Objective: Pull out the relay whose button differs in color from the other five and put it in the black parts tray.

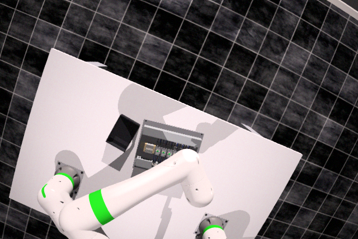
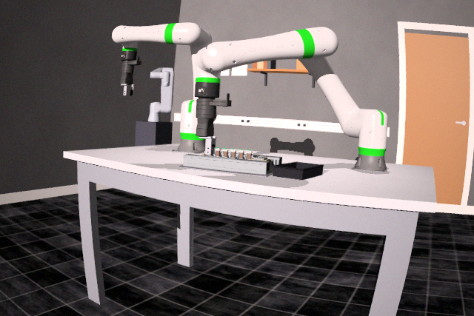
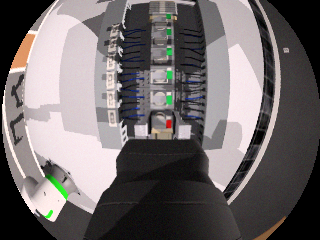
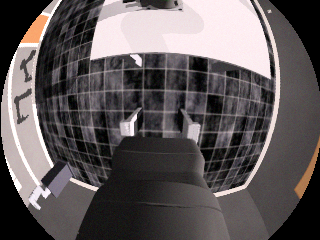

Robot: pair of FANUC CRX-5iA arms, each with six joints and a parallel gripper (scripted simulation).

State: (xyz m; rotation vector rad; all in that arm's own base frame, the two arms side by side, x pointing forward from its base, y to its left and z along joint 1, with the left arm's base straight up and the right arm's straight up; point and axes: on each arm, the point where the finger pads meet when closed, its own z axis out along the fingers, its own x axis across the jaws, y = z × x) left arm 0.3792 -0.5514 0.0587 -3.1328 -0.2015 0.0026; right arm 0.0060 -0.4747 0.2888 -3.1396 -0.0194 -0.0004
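Right now my left hand is 10 mm above the red-button relay. From my left hand the other things lie so: black parts tray (340 mm to the left, 40 mm below); then grey relay panel (90 mm to the left, 30 mm below, 10 mm behind).
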